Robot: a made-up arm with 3 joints. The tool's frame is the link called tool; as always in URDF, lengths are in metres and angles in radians.
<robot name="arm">
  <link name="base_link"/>
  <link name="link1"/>
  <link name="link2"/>
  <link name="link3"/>
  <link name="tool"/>
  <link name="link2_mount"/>
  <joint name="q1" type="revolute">
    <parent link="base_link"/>
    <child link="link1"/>
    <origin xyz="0 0 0.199" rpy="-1.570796 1.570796 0"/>
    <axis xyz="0 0 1"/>
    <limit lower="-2.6" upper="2.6" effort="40" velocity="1.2"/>
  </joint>
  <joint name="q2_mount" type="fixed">
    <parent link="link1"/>
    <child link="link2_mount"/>
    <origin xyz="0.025 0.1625 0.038"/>
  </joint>
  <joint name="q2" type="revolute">
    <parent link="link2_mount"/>
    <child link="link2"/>
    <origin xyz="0.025 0.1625 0.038" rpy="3.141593 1.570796 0"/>
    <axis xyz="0 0 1"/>
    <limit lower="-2.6" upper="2.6" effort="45" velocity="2.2"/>
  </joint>
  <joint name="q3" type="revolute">
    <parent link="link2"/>
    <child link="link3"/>
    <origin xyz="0.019 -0.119 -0.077" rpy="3.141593 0 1.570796"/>
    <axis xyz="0 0 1"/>
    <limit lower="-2.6" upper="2.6" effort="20" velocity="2.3"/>
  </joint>
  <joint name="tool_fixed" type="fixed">
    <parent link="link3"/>
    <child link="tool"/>
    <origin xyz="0.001 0.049 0.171" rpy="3.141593 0 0"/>
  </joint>
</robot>
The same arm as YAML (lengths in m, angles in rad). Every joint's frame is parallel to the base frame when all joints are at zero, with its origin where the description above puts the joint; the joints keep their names.
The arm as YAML. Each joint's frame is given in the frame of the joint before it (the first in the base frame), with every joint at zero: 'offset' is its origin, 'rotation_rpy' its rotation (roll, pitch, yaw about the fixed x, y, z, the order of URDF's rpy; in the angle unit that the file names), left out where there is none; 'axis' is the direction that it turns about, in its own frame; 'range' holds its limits. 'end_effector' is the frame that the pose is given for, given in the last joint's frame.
length_unit: m
angle_unit: rad
chain:
  - id: q1
    offset: [0.0, 0.0, 0.199]
    axis: [0.0, 1.0, 0.0]
    range: [-2.6, 2.6]
  - id: q2
    offset: [-0.325, 0.076, -0.05]
    axis: [0.0, 0.0, 1.0]
    range: [-2.6, 2.6]
  - id: q3
    offset: [-0.119, -0.019, -0.077]
    axis: [0.0, 0.0, -1.0]
    range: [-2.6, 2.6]
end_effector:
  offset: [0.001, -0.049, -0.171]
  rotation_rpy: [0.0, 0.0, 0.0]

